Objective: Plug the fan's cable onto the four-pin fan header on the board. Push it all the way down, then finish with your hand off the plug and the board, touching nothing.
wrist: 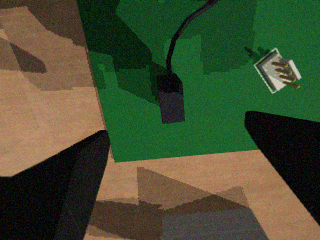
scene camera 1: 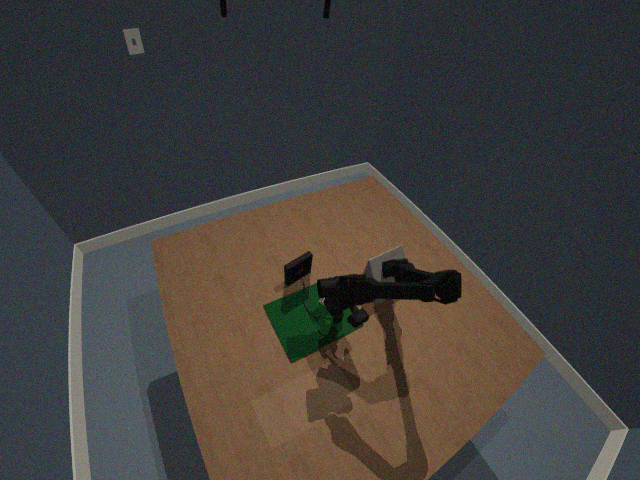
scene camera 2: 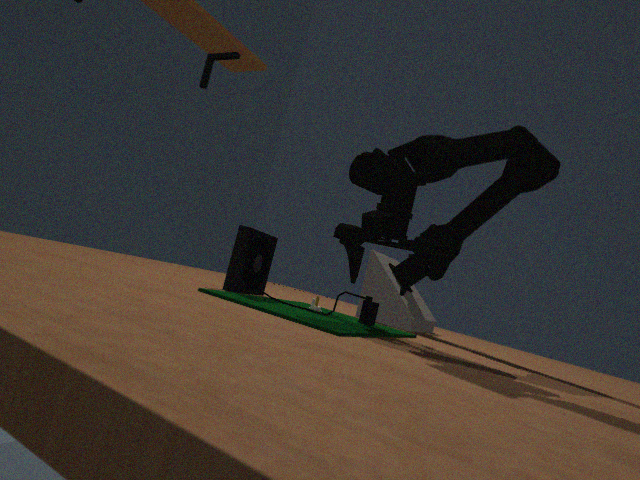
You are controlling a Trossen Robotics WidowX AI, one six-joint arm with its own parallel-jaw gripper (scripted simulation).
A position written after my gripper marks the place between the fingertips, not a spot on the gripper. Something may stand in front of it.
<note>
My gripper (scene camera 2: 376, 289) is open, holding nothing. I also see a fan cable plug (wrist: 171, 99), a black fan (scene camera 2: 251, 259) and a green board (scene camera 1: 300, 334).
My gripper also shows in the wrist view (wrist: 176, 127). The green board shows as well in the wrist view (wrist: 214, 56) and in scene camera 2 (scene camera 2: 336, 323).
</note>
